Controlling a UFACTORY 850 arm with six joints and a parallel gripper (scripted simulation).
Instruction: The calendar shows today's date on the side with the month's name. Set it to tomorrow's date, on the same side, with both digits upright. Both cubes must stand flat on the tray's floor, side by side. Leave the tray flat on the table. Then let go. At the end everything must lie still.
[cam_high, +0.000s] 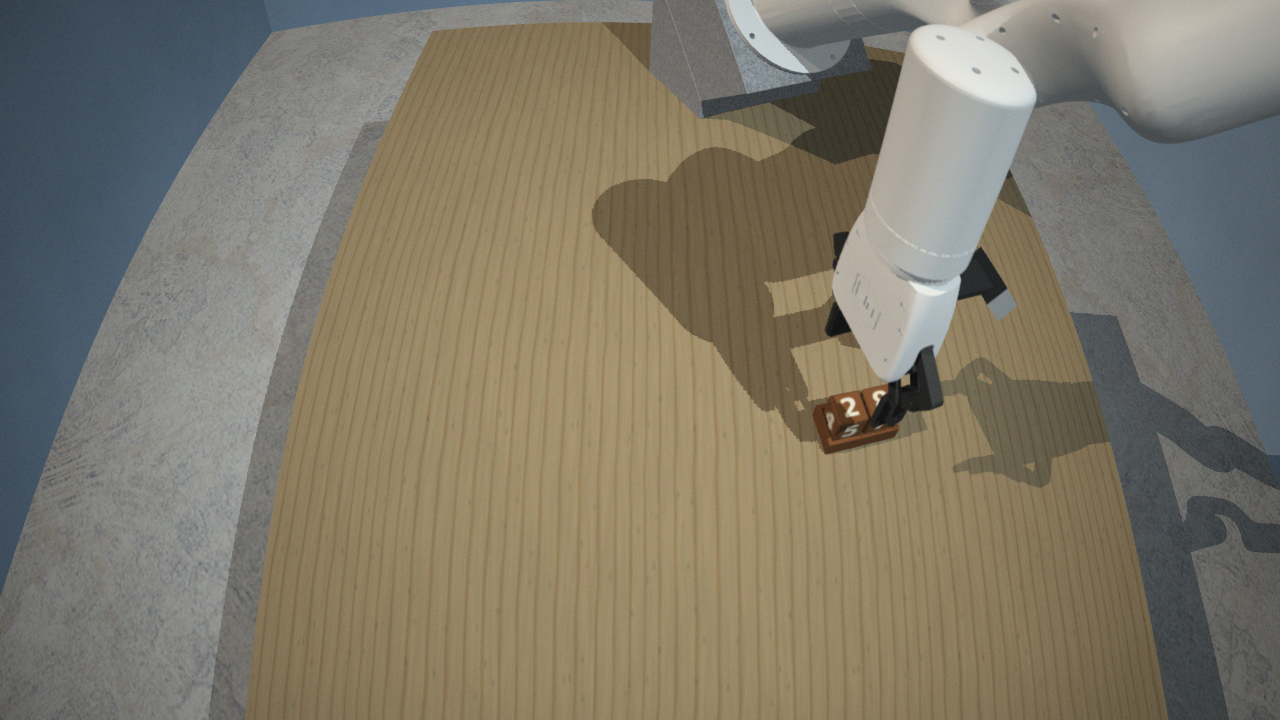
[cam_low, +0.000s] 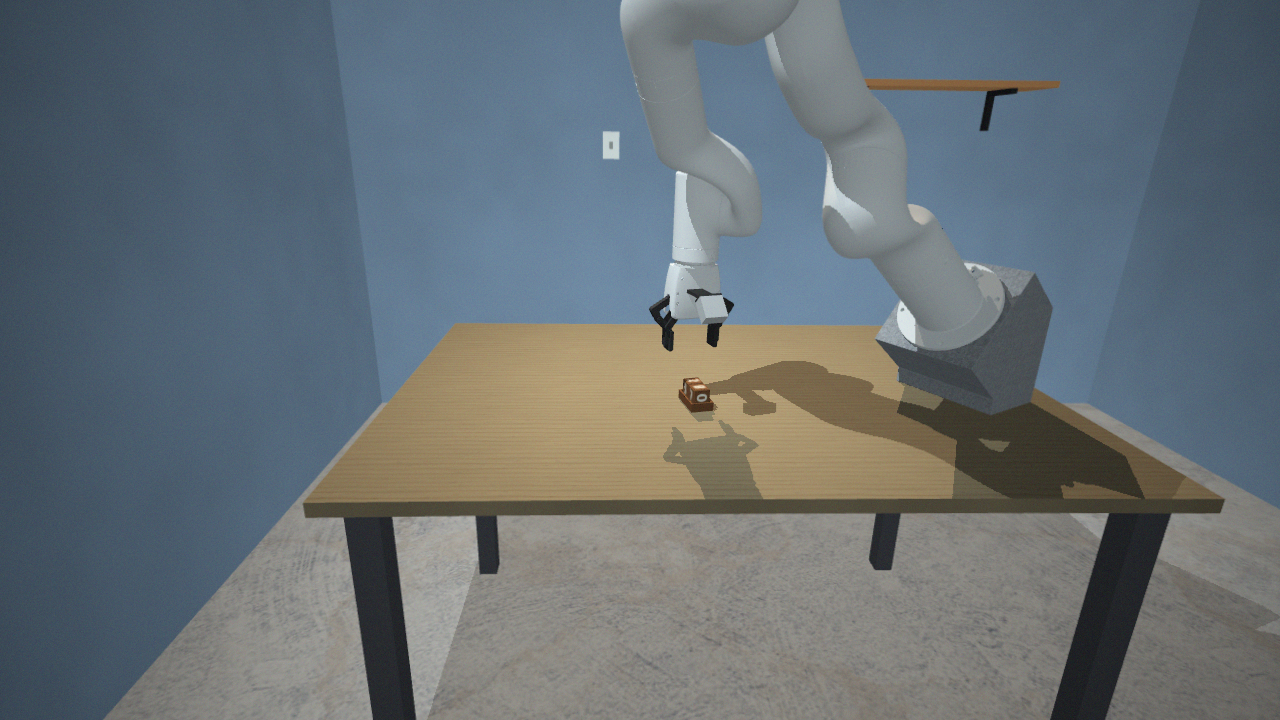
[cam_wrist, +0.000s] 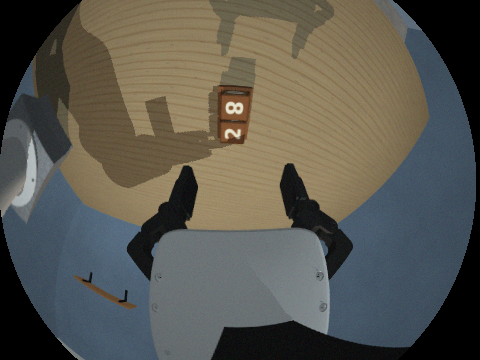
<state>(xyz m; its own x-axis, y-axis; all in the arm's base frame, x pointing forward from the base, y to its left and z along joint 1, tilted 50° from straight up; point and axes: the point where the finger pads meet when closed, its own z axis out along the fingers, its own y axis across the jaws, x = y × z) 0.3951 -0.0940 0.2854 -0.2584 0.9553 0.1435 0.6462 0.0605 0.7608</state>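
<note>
Now: the brown tray 10 mm behind my hand, 20 mm to the left of it and 110 mm below it.
</note>
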